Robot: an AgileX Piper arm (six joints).
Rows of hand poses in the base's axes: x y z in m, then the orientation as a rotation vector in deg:
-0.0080 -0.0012 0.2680 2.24 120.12 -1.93
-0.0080 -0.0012 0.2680 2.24 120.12 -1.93
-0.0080 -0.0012 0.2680 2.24 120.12 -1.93
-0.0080 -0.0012 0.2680 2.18 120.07 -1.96
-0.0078 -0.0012 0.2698 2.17 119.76 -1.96
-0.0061 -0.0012 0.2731 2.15 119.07 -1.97
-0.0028 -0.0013 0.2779 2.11 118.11 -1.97
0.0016 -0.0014 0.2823 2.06 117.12 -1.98
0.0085 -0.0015 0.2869 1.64 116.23 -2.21
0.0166 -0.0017 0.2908 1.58 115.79 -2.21
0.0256 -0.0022 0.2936 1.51 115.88 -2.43
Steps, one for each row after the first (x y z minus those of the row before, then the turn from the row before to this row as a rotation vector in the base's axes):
0.0000 0.0000 0.0000 0.00 0.00 0.00
0.0000 0.0000 0.0000 0.00 0.00 0.00
0.0000 0.0000 0.0000 -0.05 -0.05 0.03
0.0002 0.0000 0.0018 -0.01 -0.31 0.01
0.0017 0.0000 0.0033 -0.03 -0.69 0.01
0.0033 -0.0001 0.0048 -0.04 -0.96 0.03
0.0044 -0.0001 0.0044 -0.05 -0.99 0.03
0.0069 -0.0001 0.0046 -0.37 -0.88 0.20
0.0081 -0.0002 0.0039 -0.04 -0.44 0.04
0.0090 -0.0005 0.0028 -0.19 0.09 -0.05

